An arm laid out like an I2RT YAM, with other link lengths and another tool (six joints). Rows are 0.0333 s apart.
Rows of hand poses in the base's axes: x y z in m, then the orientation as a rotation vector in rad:
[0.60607 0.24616 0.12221 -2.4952 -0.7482 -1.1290]
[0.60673 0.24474 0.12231 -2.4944 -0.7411 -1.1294]
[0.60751 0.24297 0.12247 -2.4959 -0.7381 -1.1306]
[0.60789 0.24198 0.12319 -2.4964 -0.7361 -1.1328]
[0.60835 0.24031 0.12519 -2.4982 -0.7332 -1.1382]
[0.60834 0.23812 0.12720 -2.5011 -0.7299 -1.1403]
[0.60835 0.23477 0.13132 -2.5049 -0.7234 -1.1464]
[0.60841 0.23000 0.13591 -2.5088 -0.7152 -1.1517]
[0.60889 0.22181 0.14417 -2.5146 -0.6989 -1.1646]
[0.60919 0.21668 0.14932 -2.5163 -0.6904 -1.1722]
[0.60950 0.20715 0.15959 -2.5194 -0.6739 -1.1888]
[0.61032 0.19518 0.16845 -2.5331 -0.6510 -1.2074]
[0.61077 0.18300 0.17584 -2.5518 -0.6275 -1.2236]
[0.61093 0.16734 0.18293 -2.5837 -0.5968 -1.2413]
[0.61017 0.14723 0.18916 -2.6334 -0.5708 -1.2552]
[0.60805 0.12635 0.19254 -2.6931 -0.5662 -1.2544]
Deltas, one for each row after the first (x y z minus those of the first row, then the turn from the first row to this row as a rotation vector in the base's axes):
[0.00066 -0.00142 0.00010 0.0040 0.0009 -0.0033]
[0.00144 -0.00319 0.00026 0.0041 0.0006 -0.0059]
[0.00182 -0.00418 0.00098 0.0043 -0.0006 -0.0077]
[0.00228 -0.00585 0.00298 0.0036 -0.0037 -0.0114]
[0.00227 -0.00804 0.00499 0.0025 -0.0045 -0.0151]
[0.00228 -0.01139 0.00911 0.0018 -0.0074 -0.0218]
[0.00234 -0.01616 0.01370 0.0018 -0.0095 -0.0292]
[0.00282 -0.02435 0.02196 0.0030 -0.0155 -0.0436]
[0.00312 -0.02948 0.02711 0.0045 -0.0193 -0.0507]
[0.00343 -0.03901 0.03738 0.0071 -0.0280 -0.0649]
[0.00425 -0.05098 0.04624 0.0037 -0.0364 -0.0879]
[0.00470 -0.06316 0.05363 -0.0035 -0.0427 -0.1130]
[0.00486 -0.07882 0.06072 -0.0188 -0.0482 -0.1483]
[0.00410 -0.09893 0.06695 -0.0506 -0.0508 -0.1882]
[0.00198 -0.11981 0.07033 -0.0975 -0.0465 -0.2177]

